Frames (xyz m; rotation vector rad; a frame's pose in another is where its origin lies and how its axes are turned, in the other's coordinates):
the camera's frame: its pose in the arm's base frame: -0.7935 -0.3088 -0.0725 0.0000 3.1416 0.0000
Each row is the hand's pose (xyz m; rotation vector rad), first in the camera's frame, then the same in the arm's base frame.
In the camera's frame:
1: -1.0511 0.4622 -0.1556 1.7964 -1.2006 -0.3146
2: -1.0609 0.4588 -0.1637 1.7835 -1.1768 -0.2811
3: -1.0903 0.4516 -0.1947 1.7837 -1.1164 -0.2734
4: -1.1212 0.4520 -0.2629 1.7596 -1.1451 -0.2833
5: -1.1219 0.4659 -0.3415 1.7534 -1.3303 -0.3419
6: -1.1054 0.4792 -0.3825 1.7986 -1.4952 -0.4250
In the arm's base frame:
1: 0.2576 0.1534 0.0831 -0.3109 1.1207 -1.7750
2: 0.2674 0.1500 0.0912 -0.2802 1.1546 -1.7776
3: 0.2968 0.1428 0.1222 -0.2769 1.2017 -1.8066
4: 0.3277 0.1432 0.1904 -0.2856 1.1990 -1.7738
5: 0.3284 0.1571 0.2690 -0.3280 1.0510 -1.6821
6: 0.3119 0.1704 0.3100 -0.3872 0.8705 -1.6385

